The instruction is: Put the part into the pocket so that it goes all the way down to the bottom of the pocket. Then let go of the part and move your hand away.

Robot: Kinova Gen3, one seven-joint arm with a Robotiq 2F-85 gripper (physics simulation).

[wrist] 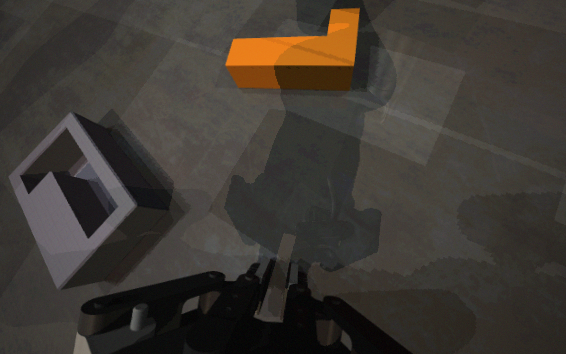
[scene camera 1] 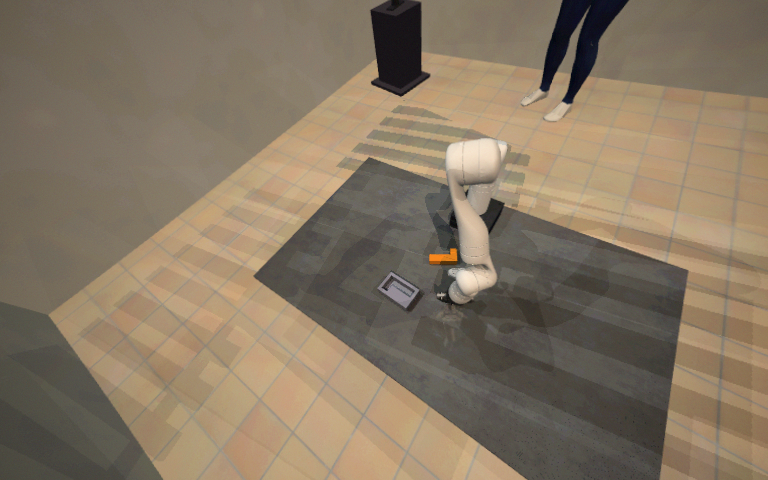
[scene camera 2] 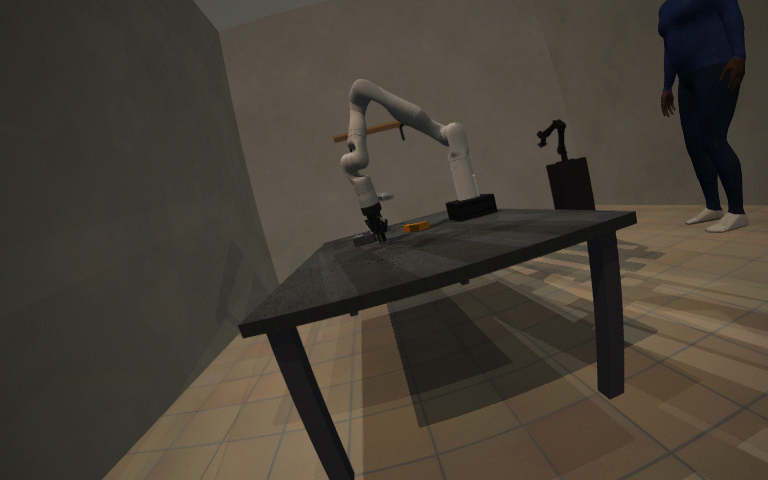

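Where they show: gripper, between the fingertips: [wrist: 279, 273] [scene camera 1: 449, 302] [scene camera 2: 383, 242]; arm's base, origin of its link: [scene camera 1: 476, 206] [scene camera 2: 468, 198].
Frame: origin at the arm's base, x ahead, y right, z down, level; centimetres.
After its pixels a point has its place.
Observation:
The part, an orange L-shaped block [scene camera 1: 441, 259] @(x 27.6, y -3.8, z 4.9 cm) [scene camera 2: 416, 226] @(x 25.1, y -7.8, z 5.8 cm) [wrist: 295, 52] @(x 26.2, y -4.4, z 4.9 cm), lies flat on the table, its short leg pointing toward the robot's base side. The grey block with the pocket [scene camera 1: 391, 296] @(x 53.0, y -0.1, z 4.3 cm) [scene camera 2: 364, 240] @(x 48.0, y -6.8, z 6.3 cm) [wrist: 50, 220] @(x 51.2, y -1.6, z 4.3 cm) stands apart from it, at the left in the wrist view. Its L-shaped pocket faces up, with no part in it. My gripper [scene camera 1: 440, 296] @(x 38.9, y -16.7, z 7.7 cm) [scene camera 2: 381, 240] @(x 38.9, y -16.7, z 7.7 cm) [wrist: 279, 273] @(x 38.9, y -16.7, z 7.7 cm) is low over the table, its fingers nearly together with a narrow gap and nothing between them. In the wrist view the part is well ahead of the fingertips, apart from them.
The dark table [scene camera 1: 566, 339] @(x 23.3, y -52.6, z 7.9 cm) [scene camera 2: 481, 243] @(x 9.1, y -62.2, z 7.9 cm) carries the robot's black base [scene camera 2: 471, 207] @(x 1.3, y -9.8, z 3.4 cm), behind the part. Beyond the table stand a black pedestal [scene camera 1: 396, 45] [scene camera 2: 570, 181] with a small black arm and a person in blue [scene camera 1: 586, 50] [scene camera 2: 702, 33].

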